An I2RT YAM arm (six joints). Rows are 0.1 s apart.
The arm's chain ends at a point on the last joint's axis. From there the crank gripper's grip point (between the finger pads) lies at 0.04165 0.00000 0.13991 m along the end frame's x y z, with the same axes.
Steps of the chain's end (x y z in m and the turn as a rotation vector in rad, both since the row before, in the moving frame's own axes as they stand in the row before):
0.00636, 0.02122, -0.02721, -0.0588, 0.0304, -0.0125
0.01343, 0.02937, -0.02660, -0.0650, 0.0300, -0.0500
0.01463, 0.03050, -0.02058, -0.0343, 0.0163, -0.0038
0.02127, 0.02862, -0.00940, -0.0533, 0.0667, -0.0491
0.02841, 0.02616, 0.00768, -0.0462, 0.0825, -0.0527
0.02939, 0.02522, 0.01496, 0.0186, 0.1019, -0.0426
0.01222, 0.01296, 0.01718, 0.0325, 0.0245, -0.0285
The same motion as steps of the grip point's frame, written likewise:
0.01064, 0.02886, -0.02877, -0.0588, 0.0304, -0.0125
0.01778, 0.03623, -0.02814, -0.0650, 0.0300, -0.0500
0.01691, 0.03512, -0.02136, -0.0343, 0.0163, -0.0038
0.03063, 0.03372, -0.01263, -0.0533, 0.0667, -0.0491
0.03990, 0.03004, 0.00368, -0.0462, 0.0825, -0.0527
0.04331, 0.02059, 0.00996, 0.0186, 0.1019, -0.0426
0.01555, 0.00720, 0.01602, 0.0325, 0.0245, -0.0285

